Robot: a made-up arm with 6 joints. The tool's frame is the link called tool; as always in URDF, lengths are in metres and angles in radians. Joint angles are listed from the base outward.
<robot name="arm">
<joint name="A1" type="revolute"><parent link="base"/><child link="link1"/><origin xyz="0 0 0.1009" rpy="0 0 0"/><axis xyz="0 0 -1"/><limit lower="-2.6" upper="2.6"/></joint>
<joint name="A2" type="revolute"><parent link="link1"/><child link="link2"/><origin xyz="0.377 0.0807 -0.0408" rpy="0 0 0"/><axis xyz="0 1 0"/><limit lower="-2.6" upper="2.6"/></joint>
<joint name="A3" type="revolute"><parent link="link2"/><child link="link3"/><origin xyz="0.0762 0.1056 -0.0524" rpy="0 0 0"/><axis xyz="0 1 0"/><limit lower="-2.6" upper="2.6"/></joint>
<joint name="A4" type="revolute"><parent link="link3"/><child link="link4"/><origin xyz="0.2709 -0.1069 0.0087" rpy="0 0 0"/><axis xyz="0 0 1"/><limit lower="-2.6" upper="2.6"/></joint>
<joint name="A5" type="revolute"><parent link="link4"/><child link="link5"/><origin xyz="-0.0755 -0.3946 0.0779" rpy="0 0 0"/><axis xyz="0 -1 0"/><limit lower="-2.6" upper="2.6"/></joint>
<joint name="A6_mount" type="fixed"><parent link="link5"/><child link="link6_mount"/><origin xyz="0.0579 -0.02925 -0.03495" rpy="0 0 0"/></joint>
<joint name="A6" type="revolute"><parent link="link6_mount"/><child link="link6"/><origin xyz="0.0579 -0.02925 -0.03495" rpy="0 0 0"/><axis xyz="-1 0 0"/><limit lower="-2.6" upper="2.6"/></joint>
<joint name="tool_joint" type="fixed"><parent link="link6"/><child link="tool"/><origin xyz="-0.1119 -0.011 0.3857" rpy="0 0 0"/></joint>
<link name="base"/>
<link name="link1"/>
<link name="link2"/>
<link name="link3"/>
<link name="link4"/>
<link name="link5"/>
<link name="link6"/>
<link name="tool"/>
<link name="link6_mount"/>
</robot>
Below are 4 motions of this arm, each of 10 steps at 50 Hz.
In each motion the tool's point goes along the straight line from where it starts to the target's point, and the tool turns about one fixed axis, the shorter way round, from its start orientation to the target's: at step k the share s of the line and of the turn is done. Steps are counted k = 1, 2, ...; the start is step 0. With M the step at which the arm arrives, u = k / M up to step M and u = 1 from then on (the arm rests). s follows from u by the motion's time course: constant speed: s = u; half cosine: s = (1 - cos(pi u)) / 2; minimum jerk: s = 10 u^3 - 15 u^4 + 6 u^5.
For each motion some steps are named. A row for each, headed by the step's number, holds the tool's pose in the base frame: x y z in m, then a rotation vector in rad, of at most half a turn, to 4 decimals.
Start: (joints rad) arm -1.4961 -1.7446 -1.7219 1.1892 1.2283 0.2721
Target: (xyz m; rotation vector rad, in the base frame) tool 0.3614 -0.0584 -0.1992 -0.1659 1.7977 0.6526
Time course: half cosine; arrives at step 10
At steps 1, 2, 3, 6, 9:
1: 0.3903 0.0003 -0.1888 -0.2603 1.7289 0.7426
2: 0.3882 -0.0040 -0.1895 -0.2535 1.7341 0.7362
3: 0.3849 -0.0106 -0.1907 -0.2428 1.7421 0.7261
6: 0.3716 -0.0376 -0.1955 -0.1995 1.7739 0.6848
9: 0.3621 -0.0569 -0.1989 -0.1683 1.7960 0.6549

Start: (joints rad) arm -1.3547 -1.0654 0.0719 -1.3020 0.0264 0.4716
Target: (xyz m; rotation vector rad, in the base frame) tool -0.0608 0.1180 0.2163 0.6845 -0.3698 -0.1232
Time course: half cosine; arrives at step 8
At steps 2, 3, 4, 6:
2: -0.0495 0.1474 0.2688 0.5243 -0.2730 -0.0402
3: -0.0516 0.1418 0.2588 0.5548 -0.2914 -0.0558
4: -0.0542 0.1352 0.2471 0.5907 -0.3131 -0.0744
6: -0.0589 0.1230 0.2253 0.6571 -0.3532 -0.1089

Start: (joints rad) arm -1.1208 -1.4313 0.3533 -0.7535 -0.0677 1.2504
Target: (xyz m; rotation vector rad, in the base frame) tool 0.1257 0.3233 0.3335 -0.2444 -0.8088 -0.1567
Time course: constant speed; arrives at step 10
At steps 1, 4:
1: 0.1149 0.3673 0.3386 -0.3354 -0.6762 -0.0574
4: 0.1185 0.3526 0.3369 -0.3054 -0.7206 -0.0904

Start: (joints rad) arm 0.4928 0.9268 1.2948 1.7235 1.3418 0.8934
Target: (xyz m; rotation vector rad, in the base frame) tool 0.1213 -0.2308 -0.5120 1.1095 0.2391 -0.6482
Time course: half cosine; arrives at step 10
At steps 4, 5, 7, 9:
4: 0.1143 -0.2254 -0.4931 1.0535 0.3732 -0.5457
5: 0.1159 -0.2267 -0.4975 1.0671 0.3418 -0.5700
7: 0.1191 -0.2291 -0.5060 1.0923 0.2817 -0.6161
9: 0.1210 -0.2306 -0.5113 1.1075 0.2442 -0.6444

